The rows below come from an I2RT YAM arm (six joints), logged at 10 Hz.
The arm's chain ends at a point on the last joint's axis. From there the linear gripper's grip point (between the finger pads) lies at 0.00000 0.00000 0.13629 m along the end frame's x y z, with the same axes.
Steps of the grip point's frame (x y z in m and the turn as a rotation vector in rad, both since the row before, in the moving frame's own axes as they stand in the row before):
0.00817, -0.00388, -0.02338, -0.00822, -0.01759, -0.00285
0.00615, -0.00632, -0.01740, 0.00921, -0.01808, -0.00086
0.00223, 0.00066, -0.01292, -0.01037, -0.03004, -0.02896
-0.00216, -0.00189, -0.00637, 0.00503, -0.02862, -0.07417
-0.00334, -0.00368, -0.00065, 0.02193, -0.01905, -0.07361
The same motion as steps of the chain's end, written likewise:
0.01057, -0.00500, -0.02335, -0.00822, -0.01759, -0.00285
0.00861, -0.00507, -0.01737, 0.00921, -0.01808, -0.00086
0.00630, -0.00081, -0.01285, -0.01037, -0.03004, -0.02896
0.00176, -0.00135, -0.00631, 0.00503, -0.02862, -0.07417
-0.00064, -0.00079, -0.00059, 0.02193, -0.01905, -0.07361

